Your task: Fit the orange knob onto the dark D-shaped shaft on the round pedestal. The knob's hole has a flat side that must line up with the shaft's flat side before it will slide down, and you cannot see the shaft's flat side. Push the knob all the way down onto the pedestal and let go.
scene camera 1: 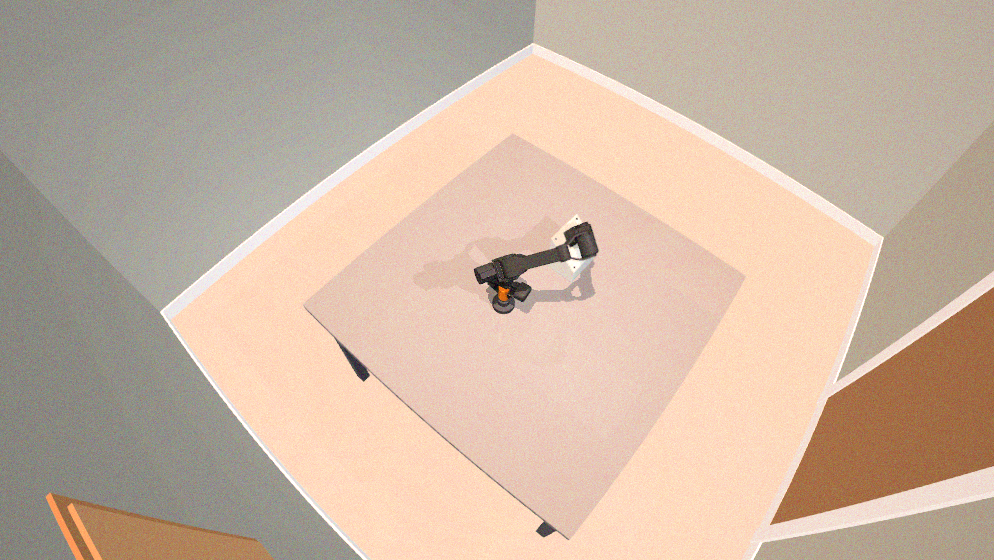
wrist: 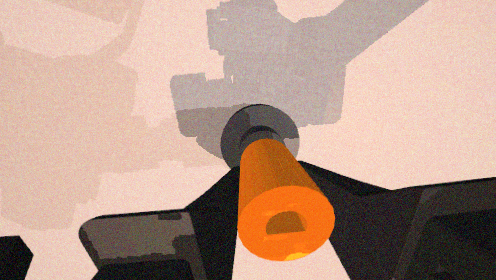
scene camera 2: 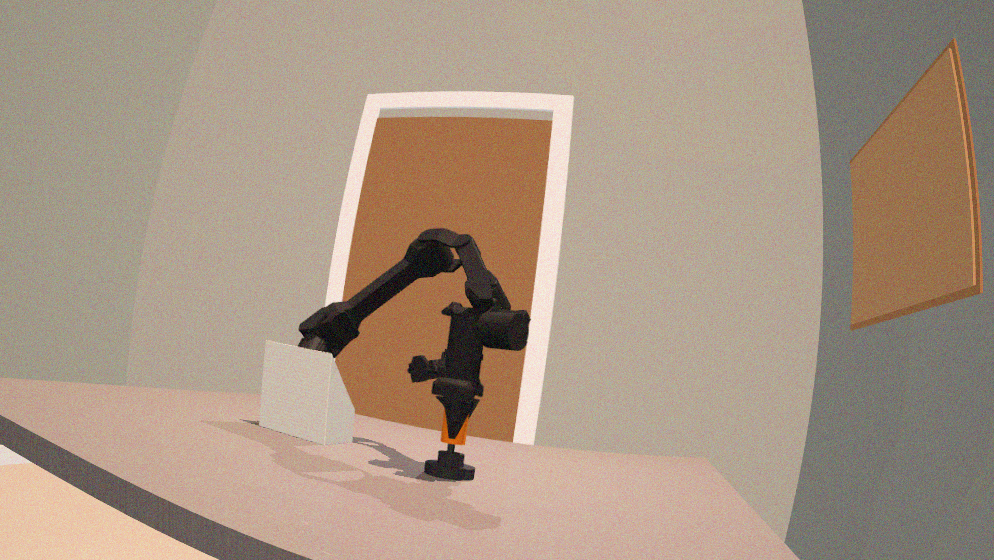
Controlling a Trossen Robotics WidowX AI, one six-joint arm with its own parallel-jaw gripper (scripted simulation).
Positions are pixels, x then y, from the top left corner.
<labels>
My gripper (scene camera 2: 453, 437) holds an orange knob (wrist: 282, 215).
</labels>
